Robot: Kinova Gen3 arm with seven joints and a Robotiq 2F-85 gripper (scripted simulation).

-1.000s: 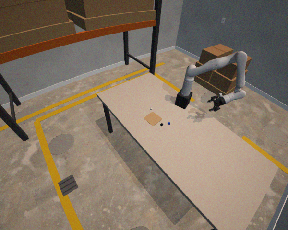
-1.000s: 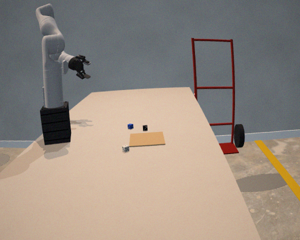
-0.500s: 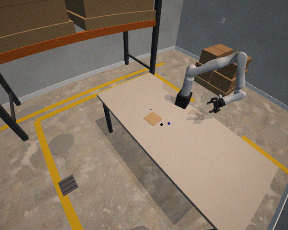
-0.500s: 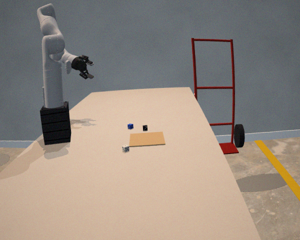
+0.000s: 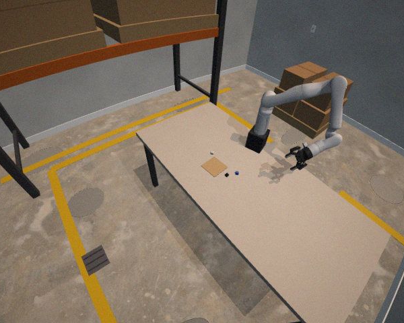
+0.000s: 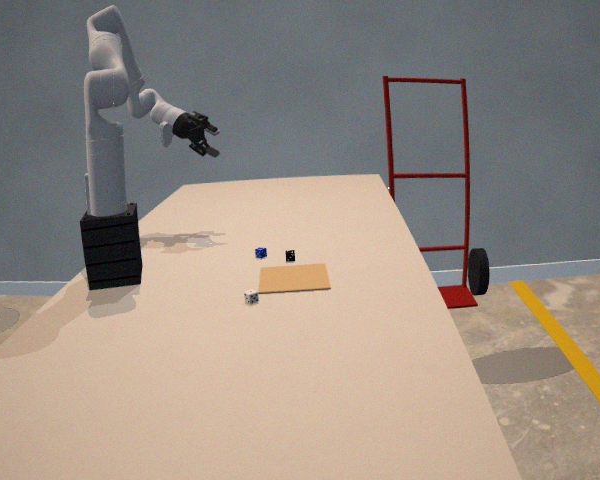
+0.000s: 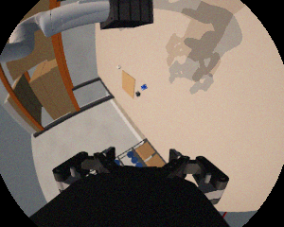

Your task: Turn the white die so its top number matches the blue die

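Right now my hand is 38 cm to the left of the tan mat, 26 cm short of it and 25 cm above it. From my hand the other things lie so: blue die: 24 cm to the right, 24 cm below, 16 cm ahead; white die: 49 cm to the right, 24 cm below, 20 cm ahead; black die: 26 cm to the right, 24 cm below, 23 cm ahead.
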